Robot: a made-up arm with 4 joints.
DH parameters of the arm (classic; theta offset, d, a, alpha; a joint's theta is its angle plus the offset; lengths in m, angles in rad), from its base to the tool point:
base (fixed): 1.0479 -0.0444 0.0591 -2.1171
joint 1: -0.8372 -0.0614 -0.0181 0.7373
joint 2: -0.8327 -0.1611 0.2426 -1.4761
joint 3: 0 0.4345 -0.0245 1.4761
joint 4: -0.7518 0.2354 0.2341 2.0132
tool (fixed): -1.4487 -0.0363 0 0
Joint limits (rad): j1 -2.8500..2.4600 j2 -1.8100..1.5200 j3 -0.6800..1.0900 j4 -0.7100..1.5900
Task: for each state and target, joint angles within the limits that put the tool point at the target. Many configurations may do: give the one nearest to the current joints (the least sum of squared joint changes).
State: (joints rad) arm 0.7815 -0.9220 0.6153 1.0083
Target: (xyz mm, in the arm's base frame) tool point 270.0 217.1 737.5
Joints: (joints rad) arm 0.3497 -0.9114 0.9079 1.4754
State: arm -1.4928 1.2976 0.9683 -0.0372
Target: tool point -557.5 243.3 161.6
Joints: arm -2.1158 1.3507 0.3597 0.6643
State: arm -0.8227 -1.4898 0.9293 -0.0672
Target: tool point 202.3 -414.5 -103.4
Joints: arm -1.0588 -1.4765 0.4850 -0.6885
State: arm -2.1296 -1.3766 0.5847 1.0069
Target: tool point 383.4 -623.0 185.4
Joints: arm -1.5141 -1.1309 1.0900 0.5867
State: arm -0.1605 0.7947 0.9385 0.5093
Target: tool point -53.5 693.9 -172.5
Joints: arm -0.3331 1.2147 0.3343 0.7629
